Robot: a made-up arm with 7 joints. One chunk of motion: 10 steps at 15 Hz.
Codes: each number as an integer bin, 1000 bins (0 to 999) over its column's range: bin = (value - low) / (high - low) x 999, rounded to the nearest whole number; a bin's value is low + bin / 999 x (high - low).
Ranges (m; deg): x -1.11..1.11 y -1.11..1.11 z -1.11..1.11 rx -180..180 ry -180..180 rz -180..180
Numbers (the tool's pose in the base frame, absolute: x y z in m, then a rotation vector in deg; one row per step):
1: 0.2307 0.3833 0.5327 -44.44 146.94 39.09
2: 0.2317 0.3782 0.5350 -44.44 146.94 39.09
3: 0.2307 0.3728 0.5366 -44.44 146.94 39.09
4: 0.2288 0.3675 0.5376 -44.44 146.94 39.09
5: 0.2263 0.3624 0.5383 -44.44 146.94 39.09
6: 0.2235 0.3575 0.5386 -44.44 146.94 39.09
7: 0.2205 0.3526 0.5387 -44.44 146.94 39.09
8: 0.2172 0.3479 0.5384 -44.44 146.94 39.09
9: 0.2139 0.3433 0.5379 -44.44 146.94 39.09
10: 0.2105 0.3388 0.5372 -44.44 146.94 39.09
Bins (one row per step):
1: 603 672 739 376 907 608
2: 604 670 740 376 907 608
3: 603 667 741 376 907 608
4: 602 665 741 376 907 608
5: 601 663 742 376 907 608
6: 600 660 742 376 907 608
7: 599 658 742 376 907 608
8: 597 656 742 376 907 608
9: 596 654 742 376 907 608
10: 594 652 741 376 907 608

